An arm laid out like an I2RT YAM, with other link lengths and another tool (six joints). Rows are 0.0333 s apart.
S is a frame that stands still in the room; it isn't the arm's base.
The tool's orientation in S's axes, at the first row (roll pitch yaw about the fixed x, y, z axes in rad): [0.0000, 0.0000, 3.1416]
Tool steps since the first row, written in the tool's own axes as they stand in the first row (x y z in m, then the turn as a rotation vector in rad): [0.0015, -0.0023, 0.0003, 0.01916, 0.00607, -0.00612]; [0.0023, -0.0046, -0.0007, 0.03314, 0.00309, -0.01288]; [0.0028, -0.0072, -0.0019, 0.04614, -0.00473, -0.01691]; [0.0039, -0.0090, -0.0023, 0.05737, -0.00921, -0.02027]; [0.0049, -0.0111, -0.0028, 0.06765, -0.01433, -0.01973]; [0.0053, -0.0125, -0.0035, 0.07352, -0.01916, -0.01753]
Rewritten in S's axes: [-0.0015, 0.0023, 0.0003, -0.01916, -0.00607, -0.00612]; [-0.0023, 0.0046, -0.0007, -0.03314, -0.00309, -0.01288]; [-0.0028, 0.0072, -0.0019, -0.04614, 0.00473, -0.01691]; [-0.0039, 0.0090, -0.0023, -0.05737, 0.00921, -0.02027]; [-0.0049, 0.0111, -0.0028, -0.06765, 0.01433, -0.01973]; [-0.0053, 0.0125, -0.0035, -0.07352, 0.01916, -0.01753]
